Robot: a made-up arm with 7 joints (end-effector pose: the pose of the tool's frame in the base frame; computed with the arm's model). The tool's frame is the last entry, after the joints. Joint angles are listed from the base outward.
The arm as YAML. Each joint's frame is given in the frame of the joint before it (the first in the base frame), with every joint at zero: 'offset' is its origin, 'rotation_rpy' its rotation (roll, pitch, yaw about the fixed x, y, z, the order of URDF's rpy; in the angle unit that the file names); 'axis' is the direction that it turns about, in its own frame. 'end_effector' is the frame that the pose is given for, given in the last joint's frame.
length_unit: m
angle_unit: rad
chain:
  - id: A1
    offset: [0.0, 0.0, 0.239]
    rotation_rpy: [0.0, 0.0, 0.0]
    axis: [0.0, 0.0, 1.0]
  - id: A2
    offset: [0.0, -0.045, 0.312]
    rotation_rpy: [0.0, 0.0, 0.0]
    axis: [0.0, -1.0, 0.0]
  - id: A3
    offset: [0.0, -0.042, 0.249]
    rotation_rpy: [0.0, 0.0, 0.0]
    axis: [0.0, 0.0, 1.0]
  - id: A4
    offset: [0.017, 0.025, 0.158]
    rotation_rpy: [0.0, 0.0, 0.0]
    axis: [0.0, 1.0, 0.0]
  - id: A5
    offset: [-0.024, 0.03, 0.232]
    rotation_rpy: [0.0, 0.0, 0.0]
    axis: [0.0, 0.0, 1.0]
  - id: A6
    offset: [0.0, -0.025, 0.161]
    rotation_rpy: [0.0, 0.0, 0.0]
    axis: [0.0, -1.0, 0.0]
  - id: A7
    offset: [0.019, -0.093, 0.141]
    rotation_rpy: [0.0, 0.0, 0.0]
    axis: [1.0, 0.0, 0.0]
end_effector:
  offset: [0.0, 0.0, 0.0]
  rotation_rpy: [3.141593, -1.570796, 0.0]
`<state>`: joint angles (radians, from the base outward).
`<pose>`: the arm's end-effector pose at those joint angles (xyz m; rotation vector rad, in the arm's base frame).
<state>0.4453 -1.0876 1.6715 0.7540 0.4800 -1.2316 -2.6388</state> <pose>0.3220 0.5166 0.8842 1.7491 -0.7545 -0.3151</pose>
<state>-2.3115 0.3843 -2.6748 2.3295 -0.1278 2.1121 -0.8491</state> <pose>0.1393 0.4728 0.6931 -1.1537 -2.1814 -1.2994</pose>
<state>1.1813 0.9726 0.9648 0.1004 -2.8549 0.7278 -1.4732</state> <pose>-0.3958 -0.7187 0.9769 1.3314 -0.4603 1.1490</pose>
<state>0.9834 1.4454 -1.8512 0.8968 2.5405 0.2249 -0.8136</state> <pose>0.0966 -0.8960 0.6481 0.9090 0.2027 -1.9559</pose>
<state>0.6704 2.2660 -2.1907 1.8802 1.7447 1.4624 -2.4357</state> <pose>0.2666 -0.2583 0.2332 -0.9769 1.6651 -1.2427</pose>
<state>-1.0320 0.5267 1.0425 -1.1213 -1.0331 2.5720 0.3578</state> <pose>-0.4710 0.1618 0.7638 -2.4256 0.4312 1.0037</pose>
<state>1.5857 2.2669 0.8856 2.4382 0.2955 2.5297 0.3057</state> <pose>-0.0596 -0.3358 0.5774 1.0179 -0.1644 -1.1746</pose>
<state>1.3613 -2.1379 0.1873 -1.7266 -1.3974 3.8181 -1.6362</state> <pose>0.2299 0.2780 0.6082 -1.7449 -1.3763 1.2504</pose>
